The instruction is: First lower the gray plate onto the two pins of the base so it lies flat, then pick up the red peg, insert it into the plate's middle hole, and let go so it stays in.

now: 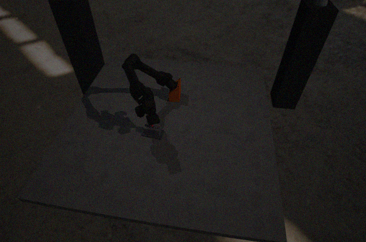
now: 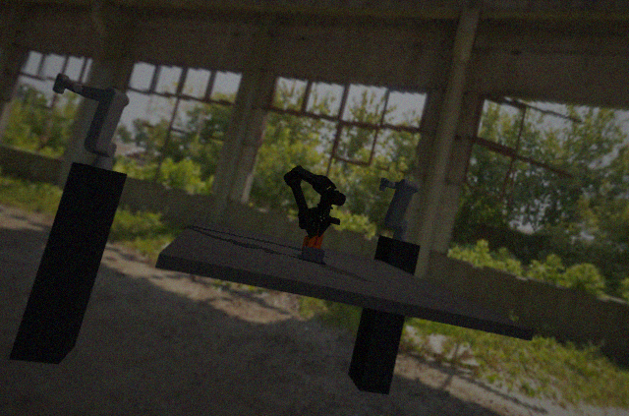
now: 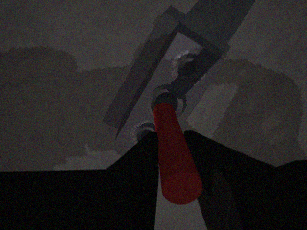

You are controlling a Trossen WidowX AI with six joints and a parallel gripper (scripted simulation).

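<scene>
Now: gripper tip 7 cm above the gray plate. Also, from my gripper tip: base (11 cm below); red peg (right at my gripper tip).
</scene>
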